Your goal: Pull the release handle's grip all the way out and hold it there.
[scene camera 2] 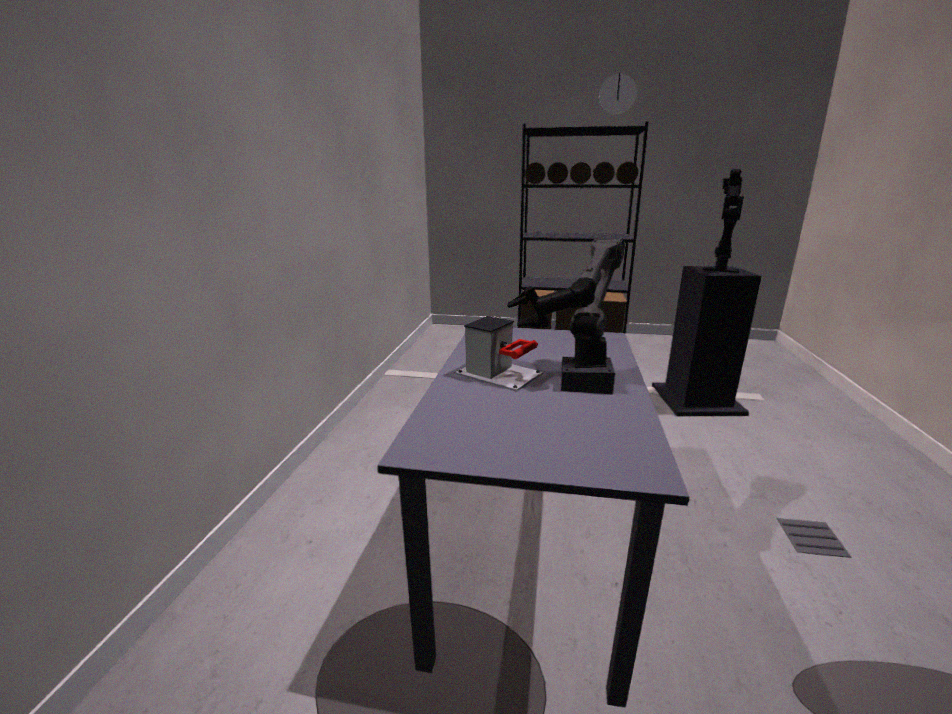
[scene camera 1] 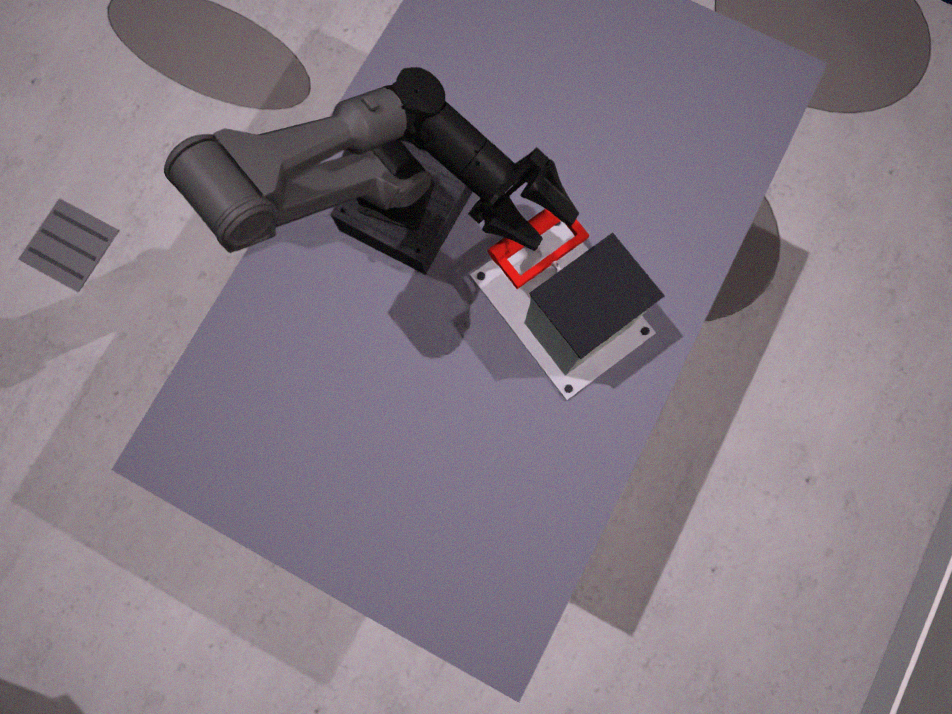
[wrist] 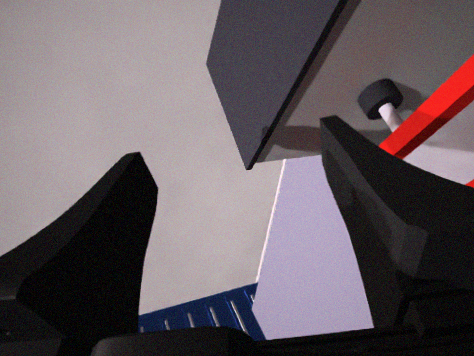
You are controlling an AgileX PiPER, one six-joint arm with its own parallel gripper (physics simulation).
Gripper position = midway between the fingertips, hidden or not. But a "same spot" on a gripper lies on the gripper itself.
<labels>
gripper: scene camera 2; scene camera 1 555, 232; wrist
same spot on gripper: (scene camera 2: 534, 321) = (wrist: 373, 304)
</labels>
